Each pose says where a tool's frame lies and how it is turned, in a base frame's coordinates. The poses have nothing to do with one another.
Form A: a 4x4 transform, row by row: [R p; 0 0 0 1], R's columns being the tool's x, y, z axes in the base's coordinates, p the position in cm. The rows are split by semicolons.
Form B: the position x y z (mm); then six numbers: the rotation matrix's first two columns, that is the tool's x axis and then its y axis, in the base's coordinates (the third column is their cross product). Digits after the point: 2 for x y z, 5 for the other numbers. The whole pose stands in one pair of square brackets.
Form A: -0.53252, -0.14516, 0.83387, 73.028; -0.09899, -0.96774, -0.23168, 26.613; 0.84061, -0.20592, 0.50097, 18.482; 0, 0, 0, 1
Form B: [730.28, 266.13, 184.82, -0.53252, -0.09899, 0.84061, -0.14516, -0.96774, -0.20592]
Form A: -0.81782, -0.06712, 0.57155, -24.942; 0.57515, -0.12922, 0.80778, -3.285; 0.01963, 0.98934, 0.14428, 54.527; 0, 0, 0, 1
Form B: [-249.42, -32.85, 545.27, -0.81782, 0.57515, 0.01963, -0.06712, -0.12922, 0.98934]
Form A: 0.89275, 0.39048, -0.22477, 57.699; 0.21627, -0.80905, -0.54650, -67.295; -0.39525, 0.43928, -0.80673, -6.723; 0, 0, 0, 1
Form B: [576.99, -672.95, -67.23, 0.89275, 0.21627, -0.39525, 0.39048, -0.80905, 0.43928]
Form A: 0.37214, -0.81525, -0.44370, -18.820; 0.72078, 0.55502, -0.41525, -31.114; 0.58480, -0.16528, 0.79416, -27.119; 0, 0, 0, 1
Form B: [-188.20, -311.14, -271.19, 0.37214, 0.72078, 0.58480, -0.81525, 0.55502, -0.16528]
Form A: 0.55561, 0.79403, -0.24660, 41.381; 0.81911, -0.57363, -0.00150, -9.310; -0.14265, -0.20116, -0.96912, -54.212; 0, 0, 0, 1
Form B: [413.81, -93.10, -542.12, 0.55561, 0.81911, -0.14265, 0.79403, -0.57363, -0.20116]
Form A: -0.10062, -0.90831, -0.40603, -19.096; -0.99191, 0.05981, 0.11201, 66.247; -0.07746, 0.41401, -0.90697, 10.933; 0, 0, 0, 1
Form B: [-190.96, 662.47, 109.33, -0.10062, -0.99191, -0.07746, -0.90831, 0.05981, 0.41401]
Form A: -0.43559, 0.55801, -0.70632, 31.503; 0.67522, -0.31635, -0.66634, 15.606; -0.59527, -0.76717, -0.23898, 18.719; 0, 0, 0, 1
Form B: [315.03, 156.06, 187.19, -0.43559, 0.67522, -0.59527, 0.55801, -0.31635, -0.76717]
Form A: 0.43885, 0.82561, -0.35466, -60.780; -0.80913, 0.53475, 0.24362, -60.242; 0.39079, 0.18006, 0.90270, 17.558; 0, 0, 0, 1
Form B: [-607.80, -602.42, 175.58, 0.43885, -0.80913, 0.39079, 0.82561, 0.53475, 0.18006]
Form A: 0.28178, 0.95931, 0.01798, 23.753; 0.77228, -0.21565, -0.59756, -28.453; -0.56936, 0.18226, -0.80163, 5.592; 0, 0, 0, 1
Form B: [237.53, -284.53, 55.92, 0.28178, 0.77228, -0.56936, 0.95931, -0.21565, 0.18226]
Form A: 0.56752, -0.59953, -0.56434, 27.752; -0.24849, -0.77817, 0.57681, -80.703; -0.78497, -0.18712, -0.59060, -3.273; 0, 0, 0, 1
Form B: [277.52, -807.03, -32.73, 0.56752, -0.24849, -0.78497, -0.59953, -0.77817, -0.18712]
